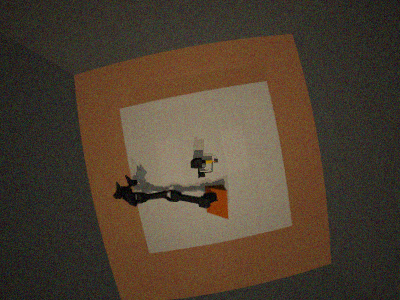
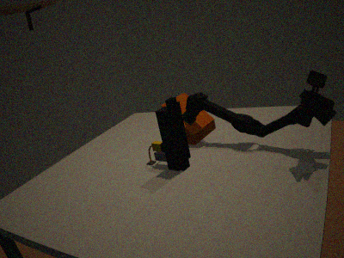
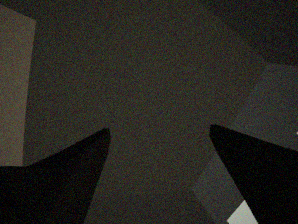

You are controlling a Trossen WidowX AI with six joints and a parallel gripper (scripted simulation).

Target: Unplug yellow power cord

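The yellow plug lies 10 mm behind my gripper tip, 590 mm to the right of it and 170 mm below it. From my gripper tip the other things lie so: dark upright block 10 mm ahead, 490 mm to the right, 120 mm below.
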